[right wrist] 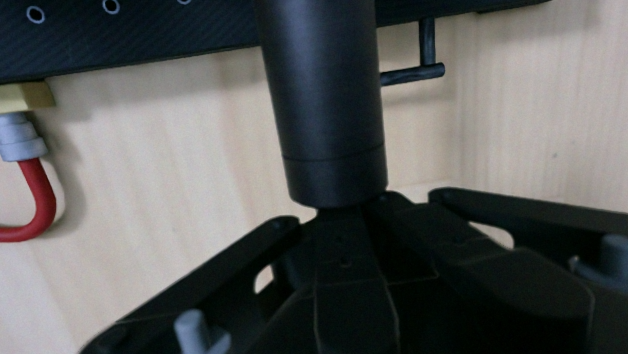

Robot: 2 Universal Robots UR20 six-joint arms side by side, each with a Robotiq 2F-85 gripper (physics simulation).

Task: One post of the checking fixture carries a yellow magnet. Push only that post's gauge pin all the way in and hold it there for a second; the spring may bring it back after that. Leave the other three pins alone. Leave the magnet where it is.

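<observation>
A thick black cylinder (327, 100) runs down from the top of the right wrist view and ends with a rounded rim near the centre; its role on the fixture cannot be told. My right gripper (340, 188) is shut with nothing between its fingers. Its fingertips are hidden by the lower end of the cylinder, which overlaps them in this view; contact cannot be judged. No yellow magnet and no gauge pin can be made out. My left gripper does not show.
A dark textured panel (150, 35) with small ringed holes crosses the top. A black rod with a crossbar (427, 45) stands out below it, right of the cylinder. At the left are a brass-coloured block (30, 96), a grey connector (22, 140) and a curved red hose (44, 200).
</observation>
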